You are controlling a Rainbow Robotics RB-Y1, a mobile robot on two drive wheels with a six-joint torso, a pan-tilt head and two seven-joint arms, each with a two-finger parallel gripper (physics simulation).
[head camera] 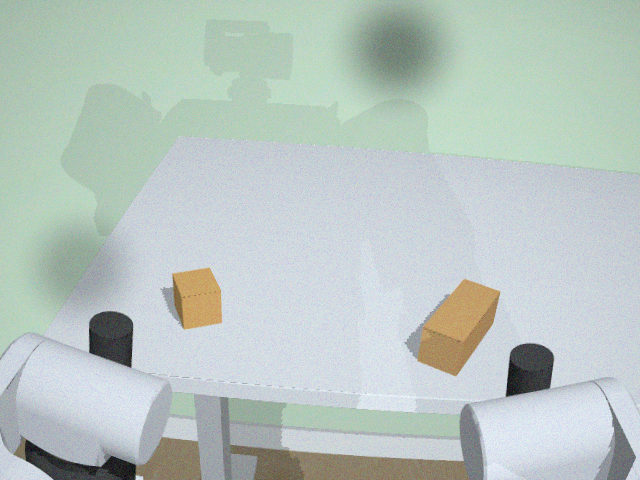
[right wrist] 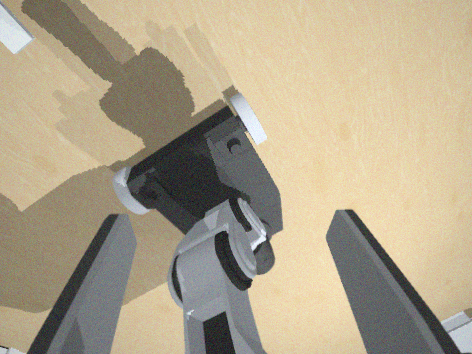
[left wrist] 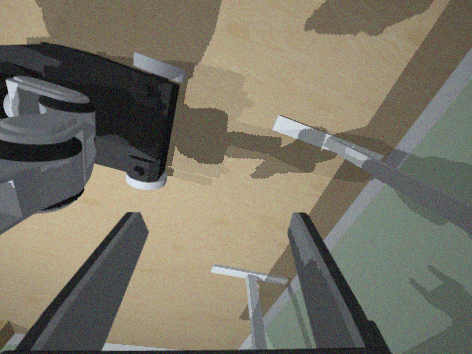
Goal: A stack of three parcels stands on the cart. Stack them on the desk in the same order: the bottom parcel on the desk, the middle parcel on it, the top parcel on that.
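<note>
A small box-shaped orange-brown parcel sits on the white desk at the left in the head view. A longer orange-brown parcel lies on the desk at the right, slanted and apart from the first. No third parcel or cart can be made out. My left gripper is open and empty, with floor behind its fingers in the left wrist view. My right gripper is open and empty, with floor and the robot's base behind its fingers in the right wrist view. Neither gripper's fingers show in the head view.
My forearms are near the desk's front edge in the head view. A desk leg stands below that edge. The robot's wheeled base stands on the wooden floor. Foot bars lie right of the base in the left wrist view.
</note>
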